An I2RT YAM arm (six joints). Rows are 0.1 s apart.
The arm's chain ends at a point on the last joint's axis. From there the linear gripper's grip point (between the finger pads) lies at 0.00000 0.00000 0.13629 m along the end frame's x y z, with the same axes.
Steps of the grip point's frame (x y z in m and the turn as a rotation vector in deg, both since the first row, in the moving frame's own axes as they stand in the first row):
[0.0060, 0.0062, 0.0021, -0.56, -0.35, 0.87]
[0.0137, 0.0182, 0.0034, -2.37, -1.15, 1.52]
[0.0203, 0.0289, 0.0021, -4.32, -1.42, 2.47]
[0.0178, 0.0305, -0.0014, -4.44, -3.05, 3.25]
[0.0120, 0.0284, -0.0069, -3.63, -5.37, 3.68]
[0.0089, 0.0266, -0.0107, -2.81, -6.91, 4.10]
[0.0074, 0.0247, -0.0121, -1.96, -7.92, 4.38]
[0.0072, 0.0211, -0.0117, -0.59, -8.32, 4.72]
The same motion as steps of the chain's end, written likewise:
[0.0068, 0.0049, 0.0021, -0.56, -0.35, 0.87]
[0.0165, 0.0126, 0.0035, -2.37, -1.15, 1.52]
[0.0239, 0.0187, 0.0025, -4.32, -1.42, 2.47]
[0.0253, 0.0202, -0.0008, -4.44, -3.05, 3.25]
[0.0250, 0.0202, -0.0060, -3.63, -5.37, 3.68]
[0.0255, 0.0205, -0.0095, -2.81, -6.91, 4.10]
[0.0263, 0.0208, -0.0107, -1.96, -7.92, 4.38]
[0.0270, 0.0205, -0.0103, -0.59, -8.32, 4.72]

